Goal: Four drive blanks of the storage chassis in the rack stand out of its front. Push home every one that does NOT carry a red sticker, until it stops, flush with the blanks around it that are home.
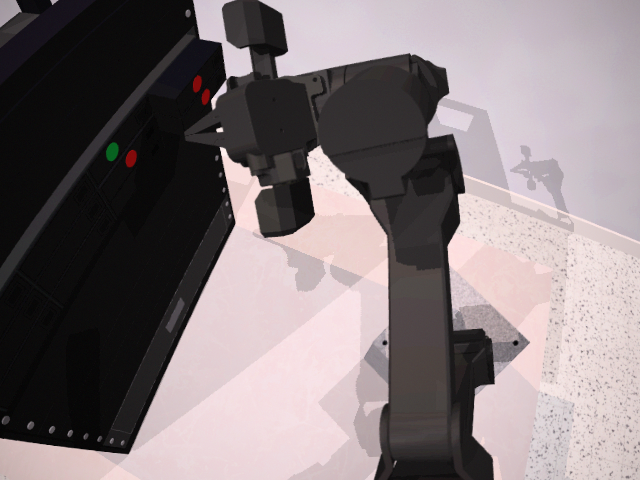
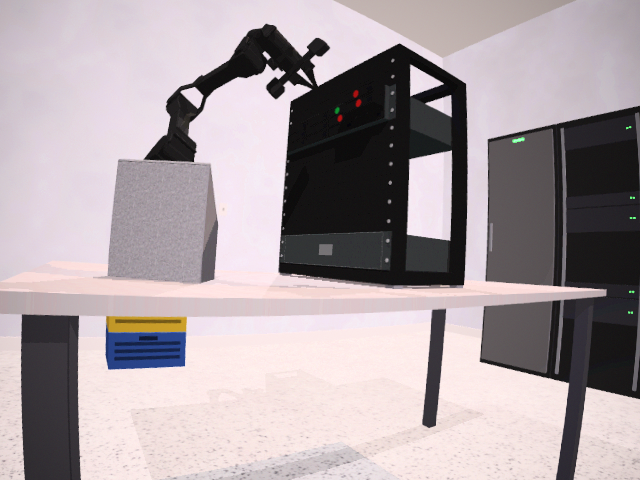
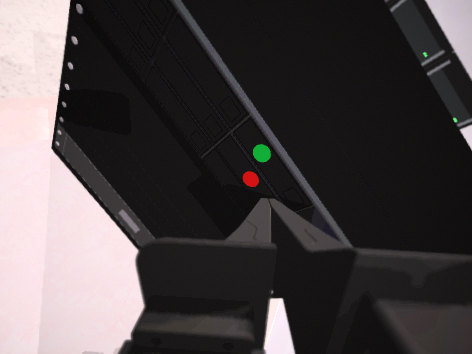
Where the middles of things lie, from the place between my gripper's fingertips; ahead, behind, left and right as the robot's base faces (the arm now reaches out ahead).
Now: hand 230 mm short of the black rack [image 1: 119, 221], 40 mm to the right of it and 200 mm above it.
